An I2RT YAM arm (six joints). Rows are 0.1 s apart.
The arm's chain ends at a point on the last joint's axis. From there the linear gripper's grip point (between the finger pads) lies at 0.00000 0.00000 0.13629 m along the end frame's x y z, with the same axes.
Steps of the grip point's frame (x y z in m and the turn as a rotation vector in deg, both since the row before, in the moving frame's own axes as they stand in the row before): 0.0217, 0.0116, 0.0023, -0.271, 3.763, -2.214; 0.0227, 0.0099, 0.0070, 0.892, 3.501, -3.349; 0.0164, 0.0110, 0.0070, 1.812, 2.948, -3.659; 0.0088, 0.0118, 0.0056, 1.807, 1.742, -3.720; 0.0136, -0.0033, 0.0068, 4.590, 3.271, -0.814; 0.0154, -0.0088, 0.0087, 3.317, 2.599, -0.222
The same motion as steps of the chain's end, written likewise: 0.0127, 0.0111, 0.0026, -0.271, 3.763, -2.214; 0.0144, 0.0123, 0.0073, 0.892, 3.501, -3.349; 0.0095, 0.0155, 0.0072, 1.812, 2.948, -3.659; 0.0048, 0.0162, 0.0057, 1.807, 1.742, -3.720; 0.0059, 0.0077, 0.0075, 4.590, 3.271, -0.814; 0.0092, -0.0009, 0.0091, 3.317, 2.599, -0.222
